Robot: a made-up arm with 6 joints. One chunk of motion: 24 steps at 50 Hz.
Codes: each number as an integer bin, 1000 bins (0 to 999) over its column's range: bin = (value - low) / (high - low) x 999, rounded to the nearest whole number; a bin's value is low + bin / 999 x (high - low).
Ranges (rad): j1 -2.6..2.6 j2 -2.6..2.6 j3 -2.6..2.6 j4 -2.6..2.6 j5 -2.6..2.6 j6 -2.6..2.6
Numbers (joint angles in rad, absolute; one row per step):
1: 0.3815 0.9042 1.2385 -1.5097 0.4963 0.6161
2: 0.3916 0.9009 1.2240 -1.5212 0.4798 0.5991
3: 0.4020 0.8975 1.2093 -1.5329 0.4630 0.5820
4: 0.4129 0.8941 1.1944 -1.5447 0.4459 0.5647
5: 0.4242 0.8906 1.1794 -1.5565 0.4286 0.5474
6: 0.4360 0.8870 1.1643 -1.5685 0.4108 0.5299
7: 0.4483 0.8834 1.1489 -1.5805 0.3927 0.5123
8: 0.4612 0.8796 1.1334 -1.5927 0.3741 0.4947
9: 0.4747 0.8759 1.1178 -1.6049 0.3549 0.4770
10: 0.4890 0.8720 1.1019 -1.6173 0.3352 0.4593
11: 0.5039 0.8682 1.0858 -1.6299 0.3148 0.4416
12: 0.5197 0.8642 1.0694 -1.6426 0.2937 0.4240
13: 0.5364 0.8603 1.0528 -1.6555 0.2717 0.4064
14: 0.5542 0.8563 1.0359 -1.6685 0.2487 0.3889
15: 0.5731 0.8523 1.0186 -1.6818 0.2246 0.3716
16: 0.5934 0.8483 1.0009 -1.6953 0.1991 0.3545
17: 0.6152 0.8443 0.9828 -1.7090 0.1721 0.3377
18: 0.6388 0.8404 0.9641 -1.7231 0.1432 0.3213
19: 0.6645 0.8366 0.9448 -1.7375 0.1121 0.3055
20: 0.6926 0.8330 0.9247 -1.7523 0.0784 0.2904
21: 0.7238 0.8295 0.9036 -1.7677 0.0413 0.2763
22: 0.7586 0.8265 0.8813 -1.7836 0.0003 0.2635
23: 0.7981 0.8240 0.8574 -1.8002 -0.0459 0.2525
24: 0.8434 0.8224 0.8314 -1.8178 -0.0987 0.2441
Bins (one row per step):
1: 573 673 737 209 595 618
2: 575 673 735 207 592 615
3: 577 672 732 205 588 611
4: 579 671 729 203 585 608
5: 581 671 726 200 582 605
6: 583 670 723 198 578 601
7: 586 669 720 196 575 598
8: 588 668 717 194 571 595
9: 591 668 714 191 568 591
10: 593 667 711 189 564 588
11: 596 666 708 186 560 584
12: 599 666 705 184 556 581
13: 603 665 702 181 552 578
14: 606 664 699 179 547 574
15: 610 663 695 176 543 571
16: 614 662 692 174 538 568
17: 618 662 688 171 533 564
18: 622 661 685 168 527 561
19: 627 660 681 166 521 558
20: 633 660 677 163 515 555
21: 639 659 673 160 507 553
22: 645 658 669 157 500 550
23: 653 658 664 154 491 548
24: 662 657 659 150 481 546

